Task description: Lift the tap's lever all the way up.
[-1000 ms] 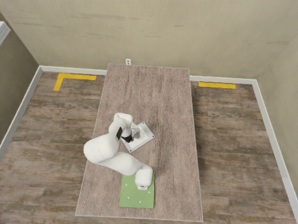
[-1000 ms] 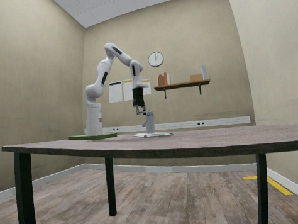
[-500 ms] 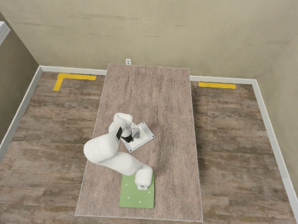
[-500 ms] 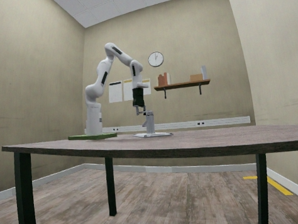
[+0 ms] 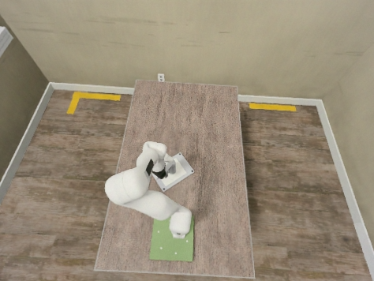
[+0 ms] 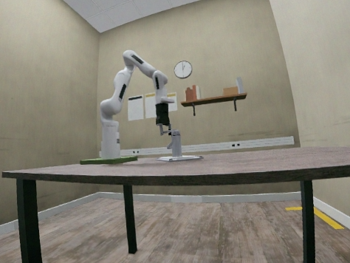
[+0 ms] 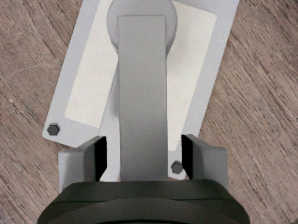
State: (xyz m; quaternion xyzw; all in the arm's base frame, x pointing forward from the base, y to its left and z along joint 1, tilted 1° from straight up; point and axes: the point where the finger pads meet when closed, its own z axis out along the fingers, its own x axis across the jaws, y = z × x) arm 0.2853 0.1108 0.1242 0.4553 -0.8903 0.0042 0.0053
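Now: hand 30 mm short of the flat lever and 20 mm to the left of it. The rest, counted from my hand: grey tap: 50 mm ahead, 30 mm to the right, 40 mm below.
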